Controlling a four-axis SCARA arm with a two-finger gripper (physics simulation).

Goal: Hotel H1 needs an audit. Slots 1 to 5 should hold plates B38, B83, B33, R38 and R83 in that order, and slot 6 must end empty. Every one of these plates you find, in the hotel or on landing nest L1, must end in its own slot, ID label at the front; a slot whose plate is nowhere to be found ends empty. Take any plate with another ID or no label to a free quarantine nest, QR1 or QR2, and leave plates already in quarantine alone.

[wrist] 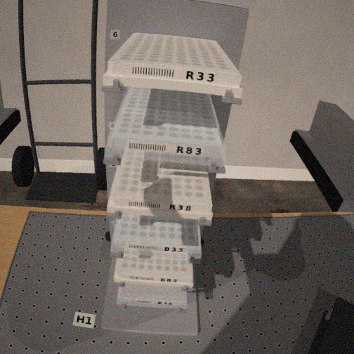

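Hotel H1 stands in the middle of the wrist view with a plate at each level. White plate R33 is at the top, beside the 6 tag. Clear plate R83 is below it, then white plate R38, clear plate B33, and a white plate that appears to read B83. A clear plate is lowest; its small label looks like B38 but is hard to read. Labels face front. My gripper is open and empty, its fingers at the left and right edges, wider apart than the plates.
A dark hand truck stands behind at the left, near the wall. The H1 tag is on the perforated grey board. Part of a dark nest shows at the lower right. Shadows fall right of the hotel.
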